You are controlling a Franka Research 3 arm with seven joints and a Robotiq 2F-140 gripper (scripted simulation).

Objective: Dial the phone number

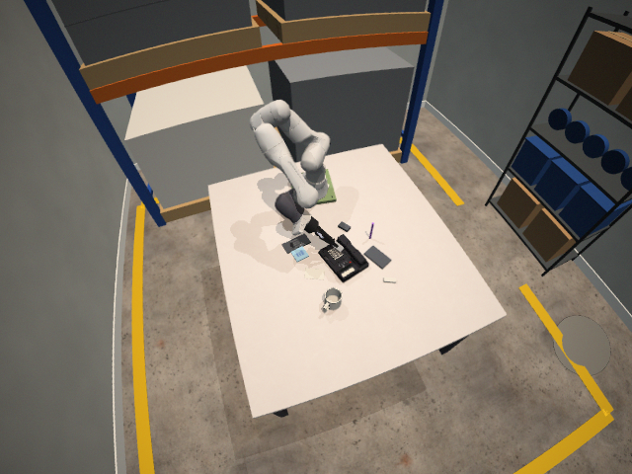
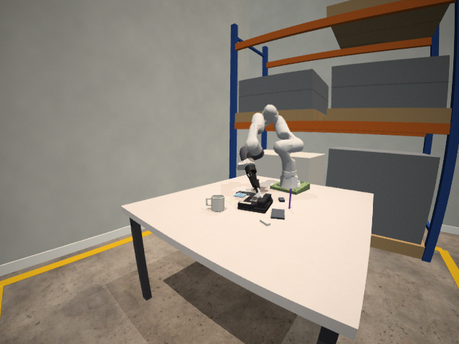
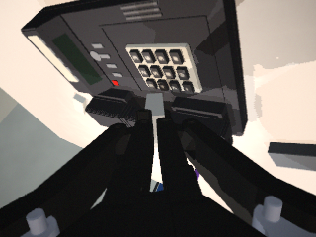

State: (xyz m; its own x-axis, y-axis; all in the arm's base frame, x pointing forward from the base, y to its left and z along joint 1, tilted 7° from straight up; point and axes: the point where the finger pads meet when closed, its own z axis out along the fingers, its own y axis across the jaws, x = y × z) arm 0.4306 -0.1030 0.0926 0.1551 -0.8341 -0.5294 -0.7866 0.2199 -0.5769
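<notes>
The handset is 6 cm to the left of my hand, 4 cm ahead of it and 2 cm below it. Also, from my hand: mug: 24 cm ahead, 16 cm to the right, 3 cm below; then purple pen: 21 cm to the left, 1 cm below; then note: 16 cm to the right, 7 cm below, 5 cm ahead.
</notes>
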